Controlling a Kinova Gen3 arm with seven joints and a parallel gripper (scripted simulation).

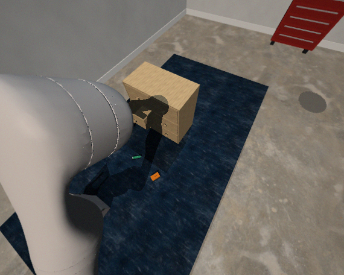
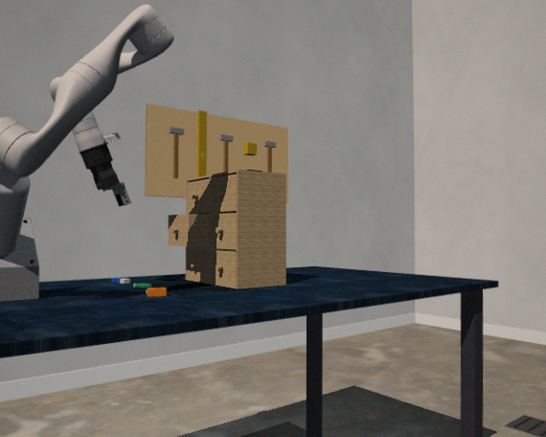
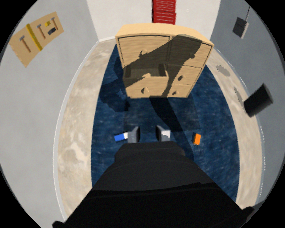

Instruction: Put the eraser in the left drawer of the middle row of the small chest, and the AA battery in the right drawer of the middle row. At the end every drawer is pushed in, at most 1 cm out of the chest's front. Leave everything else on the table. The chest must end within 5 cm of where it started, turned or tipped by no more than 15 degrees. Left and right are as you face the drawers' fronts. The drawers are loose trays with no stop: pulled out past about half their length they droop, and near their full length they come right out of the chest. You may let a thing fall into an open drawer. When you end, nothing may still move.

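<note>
Right now the white eraser is 250 mm below my hand, 110 mm to the left of it and 30 mm ahead of it. Round my hand: green AA battery (240 mm below, 80 mm to the right, 30 mm ahead); then orange block (240 mm to the right, 240 mm below, 10 mm ahead).
</note>
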